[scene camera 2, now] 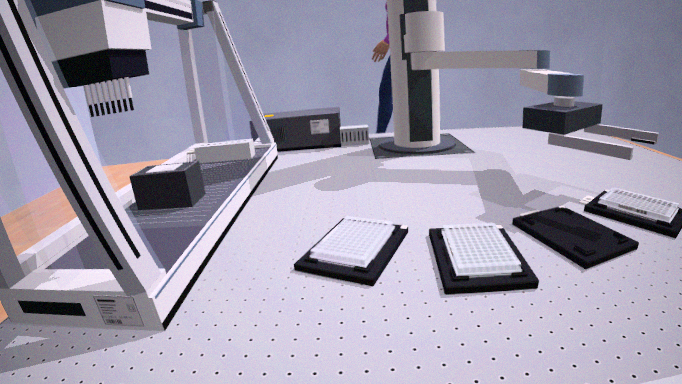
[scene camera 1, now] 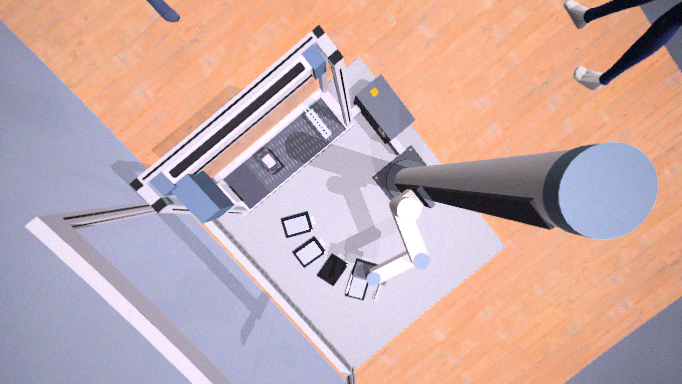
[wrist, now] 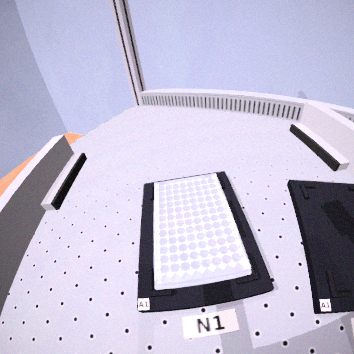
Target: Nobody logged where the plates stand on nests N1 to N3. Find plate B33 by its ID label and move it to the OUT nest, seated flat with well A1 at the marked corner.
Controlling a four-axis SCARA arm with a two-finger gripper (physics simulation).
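Places are measured from the arm's base along level axes (x right, y down, z ahead), in metres.
Pixels of known places: gripper, between the fingertips: [scene camera 2: 645,145] [scene camera 1: 360,296] [wrist: 187,125]; arm's base, origin of its link: [scene camera 2: 417,148].
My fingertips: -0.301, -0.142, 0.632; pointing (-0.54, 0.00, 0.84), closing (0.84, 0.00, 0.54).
Ahead of a thing's pixels: the offset from my fingertips to its top centre, as dx, dy, dz. "*": to the spot under its first point.
My gripper [scene camera 1: 362,288] [scene camera 2: 644,145] [wrist: 187,125] is open and empty, above and over the nest marked N1. A clear 96-well plate {-0.006, +0.103, +0.003} [scene camera 2: 637,204] [wrist: 197,230] lies in black nest N1 {-0.006, +0.112, +0.003} [scene camera 2: 607,212] [wrist: 146,260]; the nest has an A1 tag at its near left corner in the wrist view. The plate's side label is too small to read. A bare black nest {+0.170, +0.112, +0.057} [scene camera 1: 332,270] [scene camera 2: 575,235] [wrist: 330,240] lies beside it, its name cut off. Two more plates, one {+0.346, +0.103, +0.092} [scene camera 1: 308,251] [scene camera 2: 481,250] and another {+0.519, +0.103, +0.039} [scene camera 1: 297,224] [scene camera 2: 355,241], lie in nests further along. No plate ID or OUT label is readable.
A pipetting machine with a frame [scene camera 1: 240,112] [scene camera 2: 240,75] and a dark block {* +0.874, +0.009, -0.110} [scene camera 1: 270,160] [scene camera 2: 167,186] stands beside the nests. A grey box [scene camera 1: 387,107] [scene camera 2: 305,130] stands near the arm's column [scene camera 2: 417,100]. A vented rail {* -0.091, +0.121, +0.372} [wrist: 220,106] runs along the table edge. A person stands behind.
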